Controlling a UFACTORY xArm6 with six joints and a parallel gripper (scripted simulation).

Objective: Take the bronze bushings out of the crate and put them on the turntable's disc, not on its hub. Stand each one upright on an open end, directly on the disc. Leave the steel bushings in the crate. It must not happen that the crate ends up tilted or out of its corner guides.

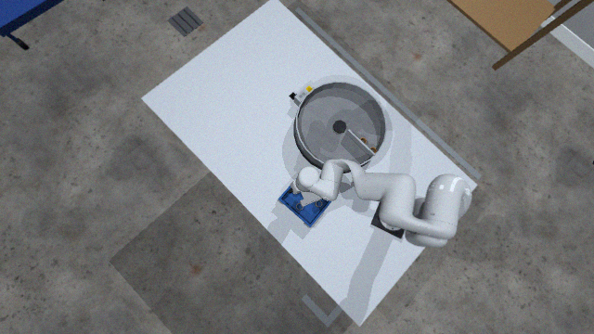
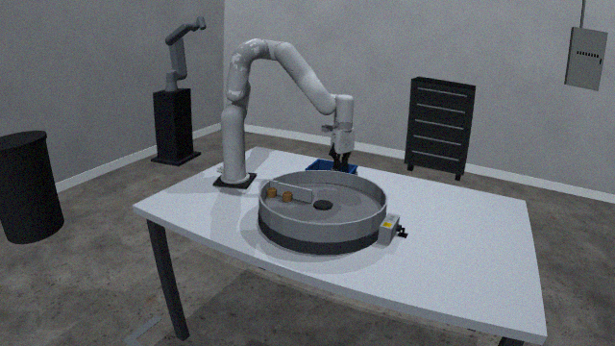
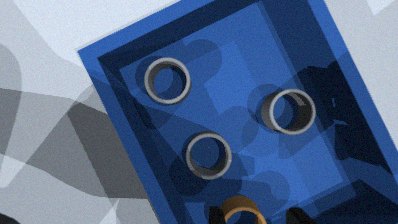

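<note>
My gripper is now 40 mm past the blue crate, 30 mm to the right of it and 60 mm above it. The rest, counted from my hand: turntable disc 30 mm ahead, 350 mm to the right, 30 mm below.
</note>
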